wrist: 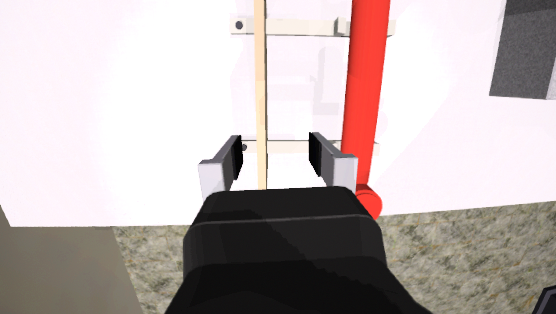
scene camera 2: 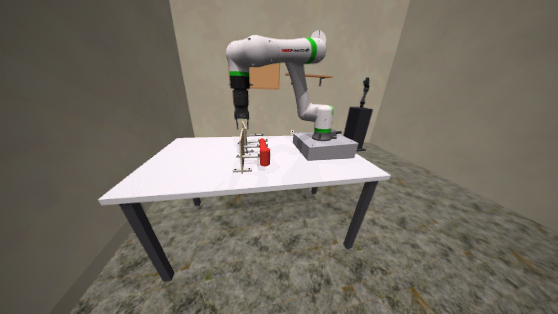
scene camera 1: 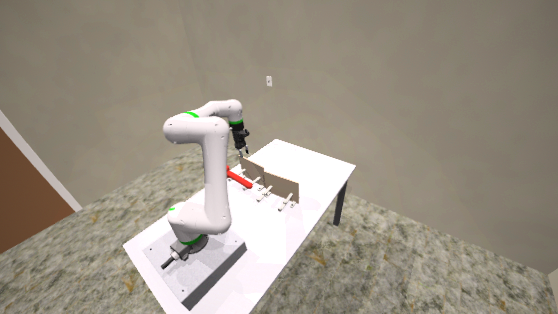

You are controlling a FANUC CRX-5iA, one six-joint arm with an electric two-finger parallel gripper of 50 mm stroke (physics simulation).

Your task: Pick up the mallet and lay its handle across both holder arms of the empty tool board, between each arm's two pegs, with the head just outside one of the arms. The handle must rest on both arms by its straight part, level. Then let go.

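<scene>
The red mallet lies across the arms of the occupied tool board. Its head is at the end away from the empty board and faces scene camera 2. The empty tool board stands beside it, with two bare holder arms; it is largely hidden in scene camera 2. My gripper is open and empty, above the occupied board. In the wrist view its fingers appear either side of that board's top edge, with the mallet handle to the right.
The white table carries both boards and the grey robot base block. A table edge lies near the mallet head in the wrist view. A black pedestal stands beyond the table.
</scene>
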